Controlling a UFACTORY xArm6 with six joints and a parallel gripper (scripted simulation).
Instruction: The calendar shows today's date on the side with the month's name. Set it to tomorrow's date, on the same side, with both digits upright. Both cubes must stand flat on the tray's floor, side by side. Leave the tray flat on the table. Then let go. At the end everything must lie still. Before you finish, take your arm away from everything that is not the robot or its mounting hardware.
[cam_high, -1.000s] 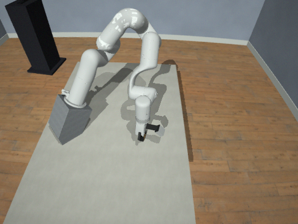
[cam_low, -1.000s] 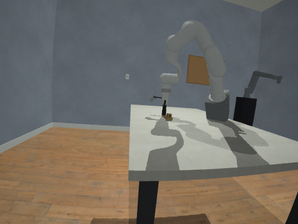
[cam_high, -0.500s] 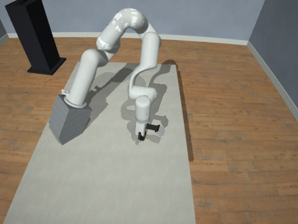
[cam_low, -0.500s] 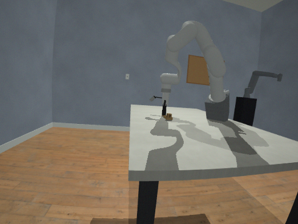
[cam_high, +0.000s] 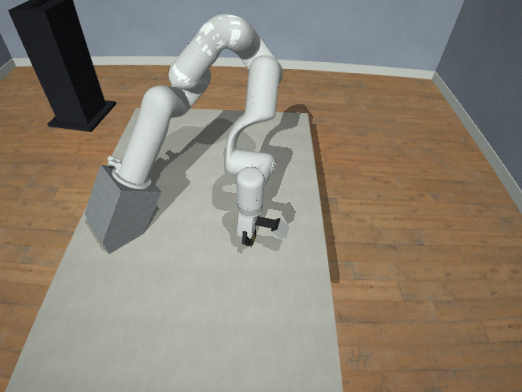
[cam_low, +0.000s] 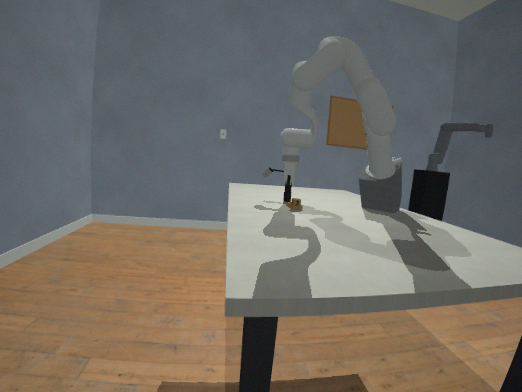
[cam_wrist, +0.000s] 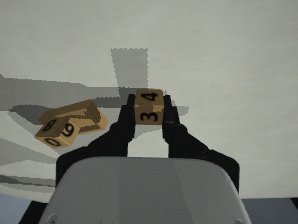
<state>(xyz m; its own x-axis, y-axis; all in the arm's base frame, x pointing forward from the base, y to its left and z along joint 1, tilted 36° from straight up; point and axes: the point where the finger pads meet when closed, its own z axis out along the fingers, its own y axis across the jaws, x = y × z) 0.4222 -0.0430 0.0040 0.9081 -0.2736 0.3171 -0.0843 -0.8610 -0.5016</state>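
The wooden calendar tray is 10 cm to the left of my hand, 3 cm behind it and 2 cm below it. From my hand the other things lie so: wooden digit cube (1 cm below).
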